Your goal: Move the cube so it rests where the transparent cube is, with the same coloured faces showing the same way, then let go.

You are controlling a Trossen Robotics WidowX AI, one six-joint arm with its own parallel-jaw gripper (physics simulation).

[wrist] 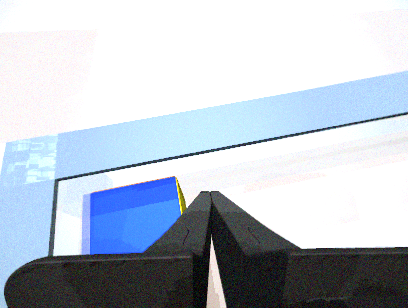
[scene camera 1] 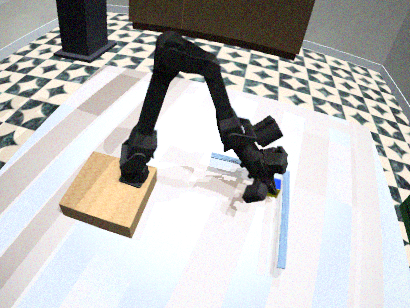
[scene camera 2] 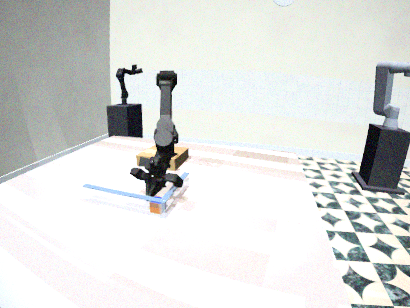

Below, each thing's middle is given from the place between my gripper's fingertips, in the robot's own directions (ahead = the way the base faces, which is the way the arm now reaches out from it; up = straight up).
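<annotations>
Positions relative to my hand: transparent cube [wrist: 104, 213], 4 cm to the left, 1 cm behind, 1 cm below; light blue L-shaped rail [scene camera 1: 279, 251], 9 cm to the right, 8 cm behind.
</annotations>
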